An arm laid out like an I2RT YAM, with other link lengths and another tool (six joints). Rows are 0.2 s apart.
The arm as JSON. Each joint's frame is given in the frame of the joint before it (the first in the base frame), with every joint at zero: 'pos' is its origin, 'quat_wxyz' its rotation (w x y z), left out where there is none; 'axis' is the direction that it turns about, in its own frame. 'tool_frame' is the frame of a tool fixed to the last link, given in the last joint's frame.
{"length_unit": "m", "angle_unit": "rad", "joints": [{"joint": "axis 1", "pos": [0.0, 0.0, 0.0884], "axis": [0.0, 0.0, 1.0]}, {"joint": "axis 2", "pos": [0.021, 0.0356, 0.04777], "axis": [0.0, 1.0, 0.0]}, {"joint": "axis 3", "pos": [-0.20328, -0.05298, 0.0], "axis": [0.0, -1.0, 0.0]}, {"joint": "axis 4", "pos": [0.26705, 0.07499, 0.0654], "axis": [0.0, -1.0, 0.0]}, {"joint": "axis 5", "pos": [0.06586, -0.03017, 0.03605], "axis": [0.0, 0.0, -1.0]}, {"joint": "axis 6", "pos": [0.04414, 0.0, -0.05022], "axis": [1.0, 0.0, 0.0]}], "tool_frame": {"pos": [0.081, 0.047, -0.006], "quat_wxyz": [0.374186, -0.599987, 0.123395, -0.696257]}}
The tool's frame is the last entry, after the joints.
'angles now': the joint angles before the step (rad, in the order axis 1, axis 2, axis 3, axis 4, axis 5, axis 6). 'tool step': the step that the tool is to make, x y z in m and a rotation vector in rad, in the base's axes. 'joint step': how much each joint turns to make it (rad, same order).
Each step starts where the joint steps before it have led.
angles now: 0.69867 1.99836 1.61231 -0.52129 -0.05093 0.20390
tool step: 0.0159 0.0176 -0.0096 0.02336 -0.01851 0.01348
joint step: 0.00379 0.11259 0.10348 0.03811 -0.01069 -0.00384
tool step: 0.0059 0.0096 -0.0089 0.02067 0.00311 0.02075
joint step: 0.00053 0.06396 0.04891 0.02574 -0.02662 -0.00408
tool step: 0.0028 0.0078 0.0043 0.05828 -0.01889 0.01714
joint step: -0.00015 0.00662 -0.00417 0.06380 -0.03556 0.00866
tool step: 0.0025 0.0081 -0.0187 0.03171 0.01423 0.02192
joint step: -0.00002 0.06261 0.00902 0.06427 -0.03931 0.00723
